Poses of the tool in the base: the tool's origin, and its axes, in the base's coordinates. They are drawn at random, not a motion.
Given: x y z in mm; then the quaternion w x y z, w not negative.
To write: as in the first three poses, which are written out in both.
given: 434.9, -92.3, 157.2, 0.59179, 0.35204, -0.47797, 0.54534
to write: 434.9, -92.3, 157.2, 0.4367, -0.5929, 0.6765, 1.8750
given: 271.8, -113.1, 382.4, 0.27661, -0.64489, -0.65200, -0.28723
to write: 271.8, -113.1, 382.4, -0.6711, -0.6785, -0.2989, 2.5811
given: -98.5, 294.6, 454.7, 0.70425, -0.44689, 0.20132, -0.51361
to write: -98.5, 294.6, 454.7, -0.6295, 0.2836, -0.7234, 1.5789
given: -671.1, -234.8, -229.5, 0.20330, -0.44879, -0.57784, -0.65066
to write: -671.1, -234.8, -229.5, -0.4584, -0.5902, -0.6645, 2.7321
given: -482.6, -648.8, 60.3, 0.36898, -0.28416, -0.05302, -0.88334
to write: -482.6, -648.8, 60.3, -0.3057, -0.0570, -0.9504, 2.3858
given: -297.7, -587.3, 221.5, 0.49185, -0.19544, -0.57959, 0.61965
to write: -297.7, -587.3, 221.5, -0.2245, -0.6657, 0.7117, 2.1132
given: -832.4, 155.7, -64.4, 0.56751, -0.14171, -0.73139, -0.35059
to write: -832.4, 155.7, -64.4, -0.1721, -0.8883, -0.4258, 1.9346
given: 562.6, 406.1, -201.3, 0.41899, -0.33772, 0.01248, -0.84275
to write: 562.6, 406.1, -201.3, -0.3719, 0.0137, -0.9282, 2.2769
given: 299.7, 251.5, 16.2, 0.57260, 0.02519, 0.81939, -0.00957
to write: 299.7, 251.5, 16.2, 0.0307, 0.9995, -0.0117, 1.9222
